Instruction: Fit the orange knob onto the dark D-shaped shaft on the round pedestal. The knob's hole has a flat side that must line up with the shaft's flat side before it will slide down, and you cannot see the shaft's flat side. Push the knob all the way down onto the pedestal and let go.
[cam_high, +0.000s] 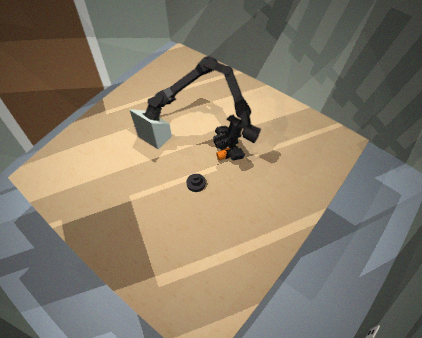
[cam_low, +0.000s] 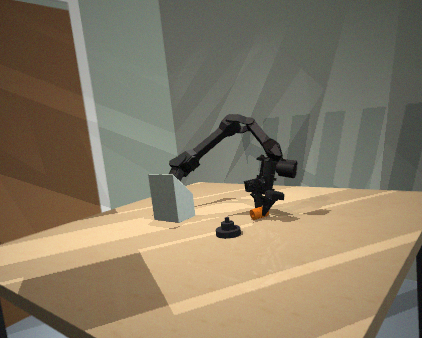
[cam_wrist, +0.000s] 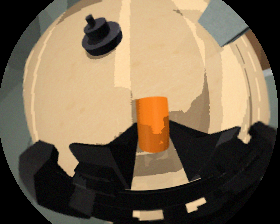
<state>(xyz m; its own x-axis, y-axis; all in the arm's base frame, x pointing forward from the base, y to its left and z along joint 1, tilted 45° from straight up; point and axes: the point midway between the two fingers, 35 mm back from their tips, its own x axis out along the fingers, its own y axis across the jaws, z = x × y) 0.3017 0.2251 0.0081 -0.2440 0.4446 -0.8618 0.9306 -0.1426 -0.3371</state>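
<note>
Right now my gripper tip is 19 cm to the left of the dark round pedestal, 2 cm below it and 2 cm short of it. The rest, counted from my gripper tip: orange knob 1 cm above.
</note>
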